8 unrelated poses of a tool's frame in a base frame.
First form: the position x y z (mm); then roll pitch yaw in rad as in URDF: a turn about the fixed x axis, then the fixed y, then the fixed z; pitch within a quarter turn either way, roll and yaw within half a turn.
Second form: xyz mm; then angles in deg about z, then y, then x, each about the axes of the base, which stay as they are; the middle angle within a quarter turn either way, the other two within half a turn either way. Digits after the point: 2 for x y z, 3 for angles.
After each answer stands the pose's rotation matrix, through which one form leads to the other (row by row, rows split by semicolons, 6 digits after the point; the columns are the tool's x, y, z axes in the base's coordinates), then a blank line. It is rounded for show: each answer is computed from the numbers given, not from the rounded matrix.
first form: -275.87, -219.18, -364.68, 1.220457, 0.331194, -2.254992
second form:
-275.87, -219.18, -364.68, -173.044, -52.977, -57.383
-0.597701 0.072927 -0.798395; -0.732814 -0.453609 0.507171; -0.325172 0.888212 0.324564

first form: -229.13, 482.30, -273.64, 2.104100, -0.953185, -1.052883
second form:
-229.13, 482.30, -273.64, 70.037, -32.889, 110.523
0.286689 -0.789272 -0.543010; -0.503144 0.358296 -0.786429; 0.815264 0.498673 -0.294398

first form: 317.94, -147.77, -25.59, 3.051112, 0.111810, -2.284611
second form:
317.94, -147.77, -25.59, 130.590, 0.255, -171.770
-0.650634 -0.759379 0.004455; -0.751150 0.644423 0.143152; -0.111577 0.089793 -0.989691

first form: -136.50, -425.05, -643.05, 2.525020, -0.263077, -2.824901
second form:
-136.50, -425.05, -643.05, 173.091, -22.439, -148.466
-0.917576 -0.111185 -0.381696; -0.300710 0.822123 0.483413; 0.260053 0.558348 -0.787795

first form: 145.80, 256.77, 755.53, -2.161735, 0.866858, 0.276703
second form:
145.80, 256.77, 755.53, 36.264, -39.450, -117.839
0.622605 -0.456745 -0.635411; 0.176812 -0.708882 0.682806; -0.762299 -0.537467 -0.360595

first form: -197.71, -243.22, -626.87, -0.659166, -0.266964, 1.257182
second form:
-197.71, -243.22, -626.87, 67.031, -40.310, 0.708
0.297571 -0.702103 -0.646919; 0.917529 0.397558 -0.009424; 0.263804 -0.590762 0.762501

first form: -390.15, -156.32, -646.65, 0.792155, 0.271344, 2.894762
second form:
-390.15, -156.32, -646.65, 159.107, -0.493, -47.418
-0.934212 -0.356614 -0.008601; 0.235392 -0.634409 0.736286; -0.268027 0.685822 0.676616

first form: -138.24, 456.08, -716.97, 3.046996, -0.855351, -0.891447
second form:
-138.24, 456.08, -716.97, 63.296, 23.492, 135.401
0.412127 -0.819297 0.398627; -0.510320 -0.570012 -0.643941; 0.754801 0.061959 -0.653021

